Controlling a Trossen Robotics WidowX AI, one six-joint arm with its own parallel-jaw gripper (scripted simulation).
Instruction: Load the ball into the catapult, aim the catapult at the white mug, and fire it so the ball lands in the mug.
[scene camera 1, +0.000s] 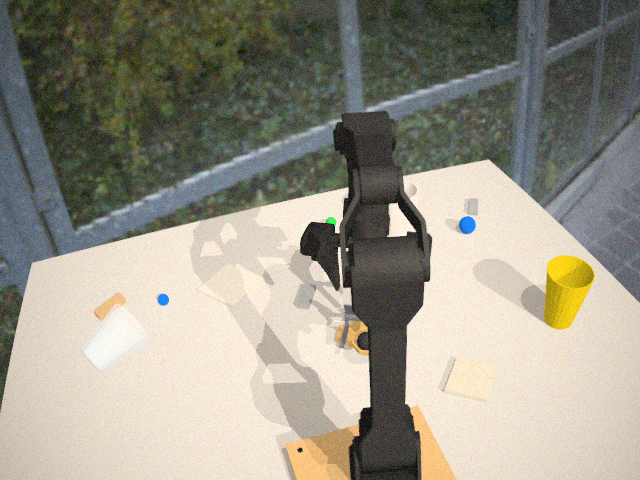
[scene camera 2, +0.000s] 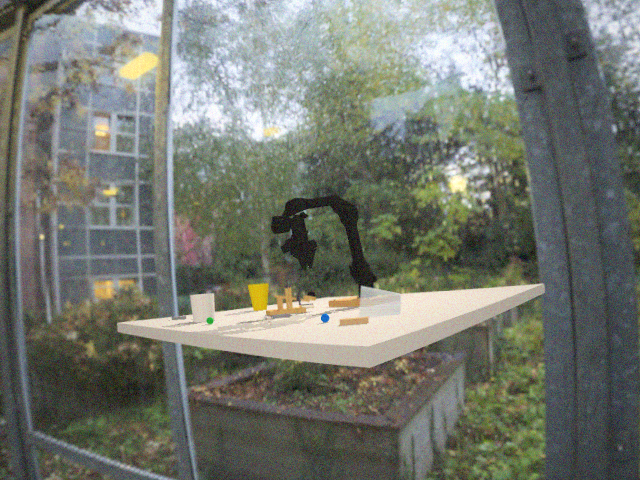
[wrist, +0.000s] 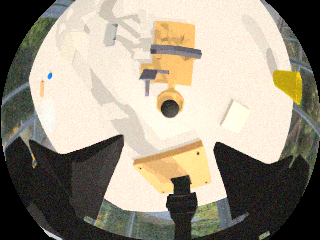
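The gripper (scene camera 1: 365, 292) is 0.84 m from the lens, while a white mug (scene camera 1: 399, 225) stands at 1.21 m from the lens.
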